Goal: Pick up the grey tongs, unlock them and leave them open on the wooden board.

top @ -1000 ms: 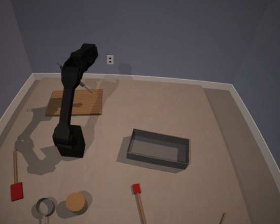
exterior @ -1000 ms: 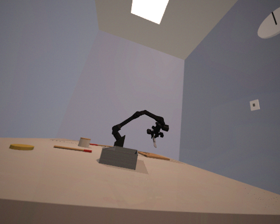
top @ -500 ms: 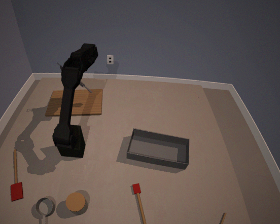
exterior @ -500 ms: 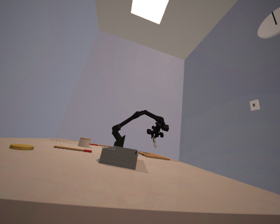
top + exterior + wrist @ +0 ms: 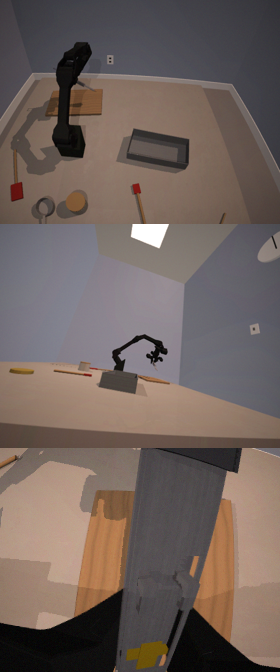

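My gripper tip is 20 mm short of the yellow lock piece, 10 mm to the right of it and 30 mm below it. Also, from my gripper tip: grey roasting tin (560 mm ahead, 280 mm to the right, 140 mm below); then wooden board (10 mm ahead, 10 mm to the left, 160 mm below).
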